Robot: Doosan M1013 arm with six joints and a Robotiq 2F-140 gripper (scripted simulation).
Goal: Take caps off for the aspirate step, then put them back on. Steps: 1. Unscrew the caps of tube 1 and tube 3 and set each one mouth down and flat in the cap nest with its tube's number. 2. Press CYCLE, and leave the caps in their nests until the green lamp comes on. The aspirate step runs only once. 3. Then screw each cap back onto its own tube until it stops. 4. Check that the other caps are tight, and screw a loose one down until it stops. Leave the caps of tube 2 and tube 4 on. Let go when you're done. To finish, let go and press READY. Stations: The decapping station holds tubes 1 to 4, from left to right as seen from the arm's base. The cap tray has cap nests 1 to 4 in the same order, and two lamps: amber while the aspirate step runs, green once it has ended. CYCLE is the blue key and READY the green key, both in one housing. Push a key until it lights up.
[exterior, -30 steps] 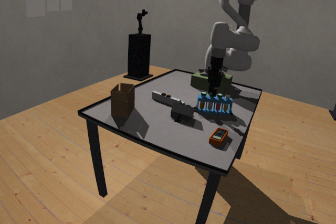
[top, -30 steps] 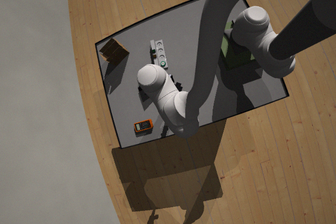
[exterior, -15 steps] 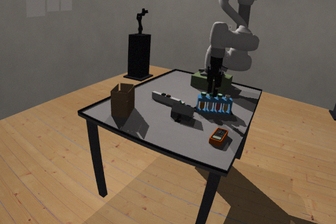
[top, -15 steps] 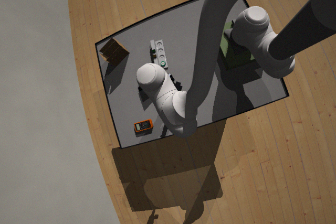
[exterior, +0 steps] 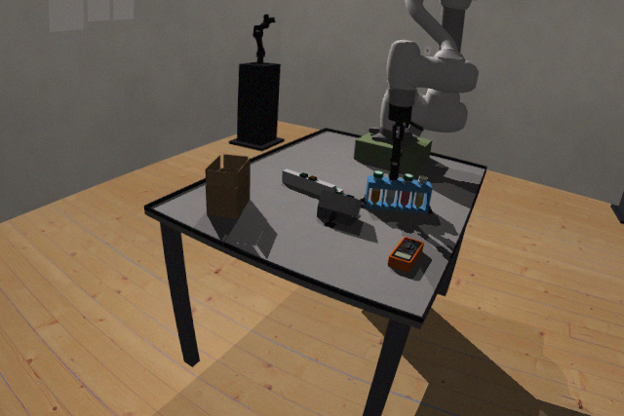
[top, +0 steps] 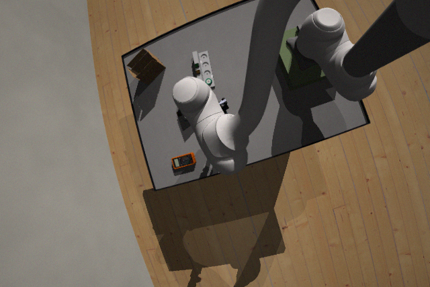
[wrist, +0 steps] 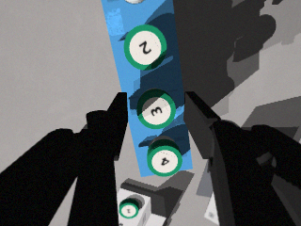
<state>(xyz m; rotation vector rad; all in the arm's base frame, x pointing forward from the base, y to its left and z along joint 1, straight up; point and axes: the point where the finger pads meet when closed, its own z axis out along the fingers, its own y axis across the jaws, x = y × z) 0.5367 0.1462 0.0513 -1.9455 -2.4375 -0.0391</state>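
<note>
My hand is 20 mm past the cap 2, 50 mm to the right of it and 30 mm above it. From my hand the other things lie so: key housing 160 mm ahead, 120 mm to the right, 90 mm below; then green key 140 mm ahead, 140 mm to the right, 80 mm below; then blue key 140 mm ahead, 100 mm to the right, 80 mm below.
</note>
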